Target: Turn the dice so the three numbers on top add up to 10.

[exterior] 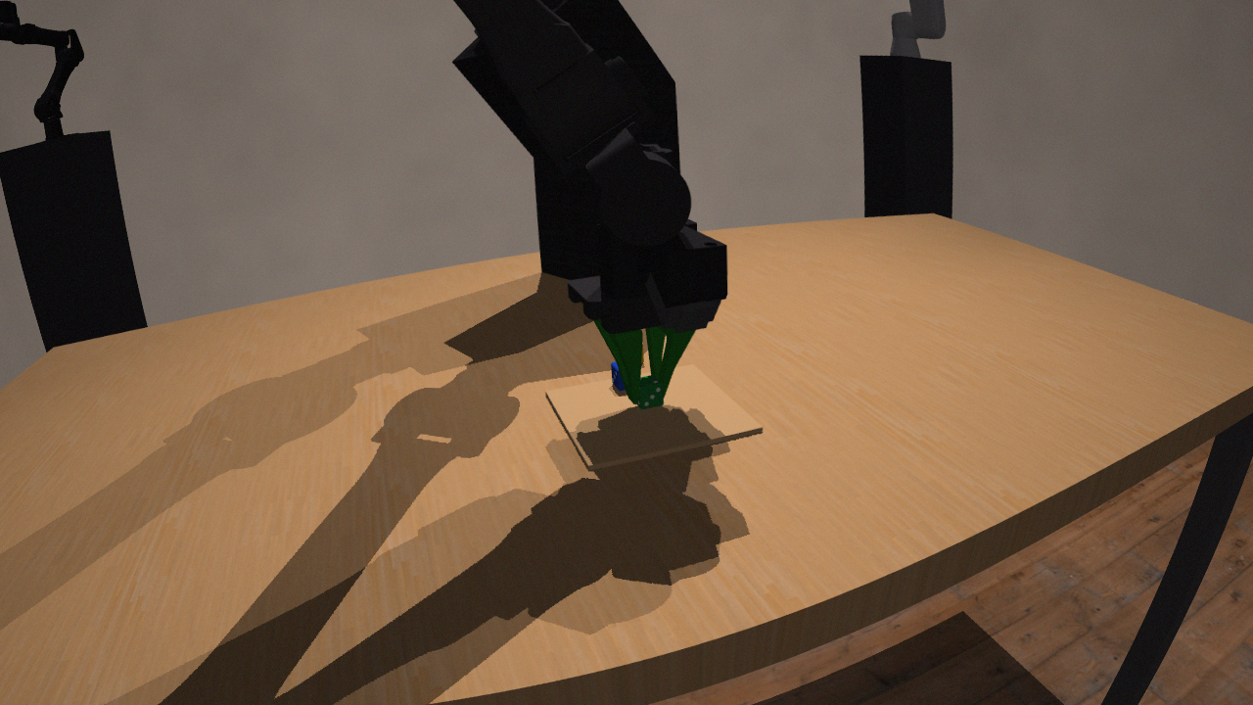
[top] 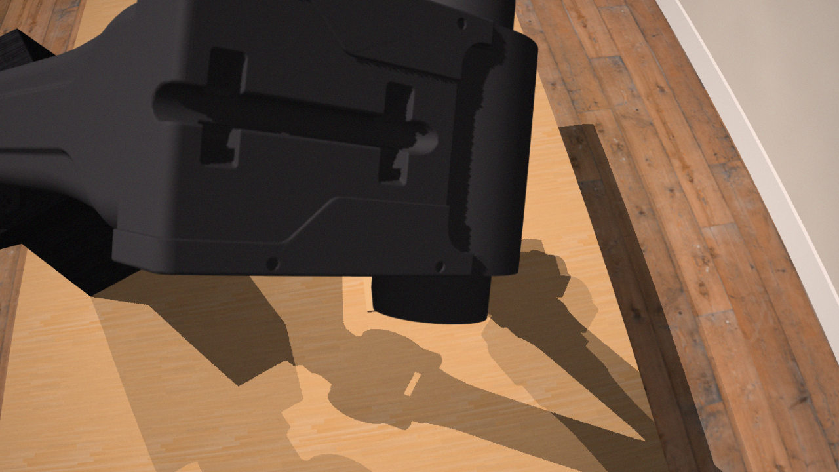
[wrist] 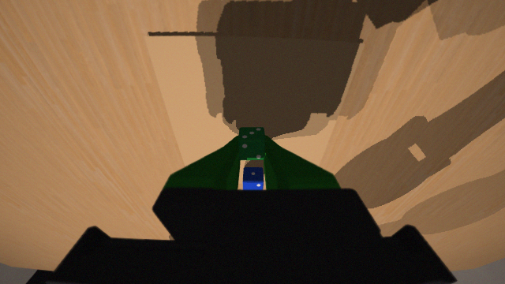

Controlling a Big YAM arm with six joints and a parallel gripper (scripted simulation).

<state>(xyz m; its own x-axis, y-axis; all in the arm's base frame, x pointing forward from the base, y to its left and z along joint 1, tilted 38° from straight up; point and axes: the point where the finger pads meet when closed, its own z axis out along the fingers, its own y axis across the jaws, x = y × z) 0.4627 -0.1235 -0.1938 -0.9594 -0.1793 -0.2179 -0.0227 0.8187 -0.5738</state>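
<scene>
Right now my hand is right at the green die. Round my hand: blue die 50 mm behind; then tan mat 10 mm ahead, 20 mm below; then yellow die 100 mm behind, 20 mm to the left, 10 mm below.
</scene>
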